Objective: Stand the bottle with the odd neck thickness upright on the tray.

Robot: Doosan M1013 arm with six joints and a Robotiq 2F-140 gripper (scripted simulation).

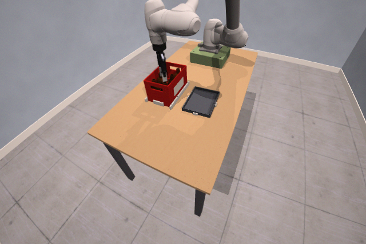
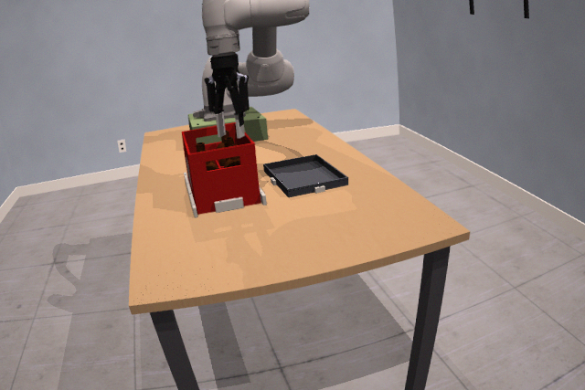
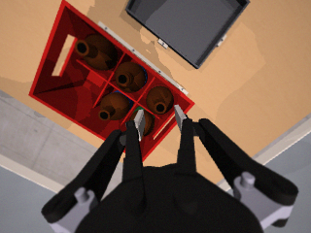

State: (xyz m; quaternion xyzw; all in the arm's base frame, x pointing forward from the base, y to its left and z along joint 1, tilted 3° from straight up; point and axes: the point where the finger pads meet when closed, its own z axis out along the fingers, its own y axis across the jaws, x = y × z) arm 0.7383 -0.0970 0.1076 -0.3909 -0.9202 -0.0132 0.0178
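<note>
The glass bottle lies 8 cm to the right of my hand and 14 cm below it. The rest, counted from my hand: dark grey tray 8 cm behind, 23 cm to the left, 21 cm below; red crate 9 cm behind, 4 cm to the right, 14 cm below.
</note>
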